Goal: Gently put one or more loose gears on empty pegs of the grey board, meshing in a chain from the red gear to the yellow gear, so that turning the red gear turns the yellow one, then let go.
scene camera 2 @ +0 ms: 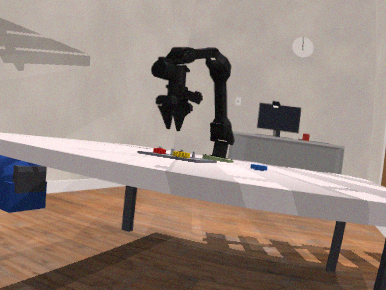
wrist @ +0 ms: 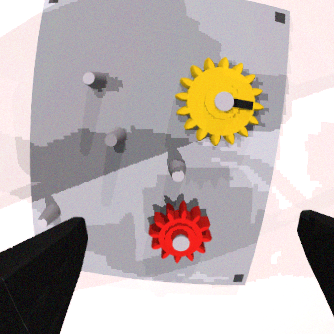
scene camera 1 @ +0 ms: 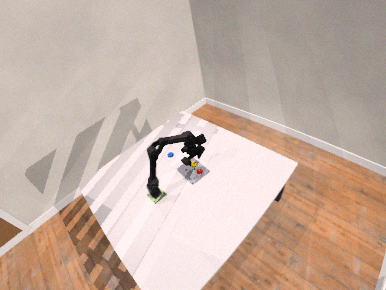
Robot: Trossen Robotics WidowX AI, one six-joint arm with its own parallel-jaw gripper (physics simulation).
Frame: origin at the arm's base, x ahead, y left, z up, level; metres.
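Seen in the pictures: gripper, fingertip midpoint: (scene camera 2: 173,130) (wrist: 195,227) (scene camera 1: 194,162); arm's base, origin of the base link: (scene camera 2: 218,157) (scene camera 1: 156,193).
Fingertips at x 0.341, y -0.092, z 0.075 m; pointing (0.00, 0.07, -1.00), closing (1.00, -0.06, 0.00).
Offsets run from my fingertips to a thing's top centre. Level surfaces: height alone.
The grey board @[dx -0.021, dy +0.020, dz -0.058 m] (scene camera 1: 193,180) (wrist: 135,45) lies on the table. The yellow gear @[dx +0.024, dy +0.045, dz -0.063 m] (scene camera 1: 194,164) (scene camera 2: 181,154) (wrist: 200,107) and the smaller red gear @[dx -0.006, dy -0.040, dz -0.064 m] (scene camera 1: 200,171) (scene camera 2: 159,150) (wrist: 169,230) sit on its pegs, apart from each other. Several pegs are empty; one empty peg @[dx -0.005, dy +0.004, dz -0.060 m] (wrist: 177,173) stands between these gears. A loose blue gear @[dx -0.002, dy +0.289, dz -0.072 m] (scene camera 1: 170,154) (scene camera 2: 258,167) lies flat on the table, off the board; it does not show in the wrist view. My gripper (scene camera 1: 193,158) (scene camera 2: 173,129) (wrist: 195,227) is open and empty, pointing down above the board.
The arm's green base plate (scene camera 1: 156,198) (scene camera 2: 218,158) is on the white table @[dz -0.088 m] (scene camera 1: 225,210) beside the board. Beyond the table in scene camera 2 stand a grey cabinet (scene camera 2: 320,162) with a monitor (scene camera 2: 279,118) and a red object (scene camera 2: 306,137), and a blue object (scene camera 2: 22,197).
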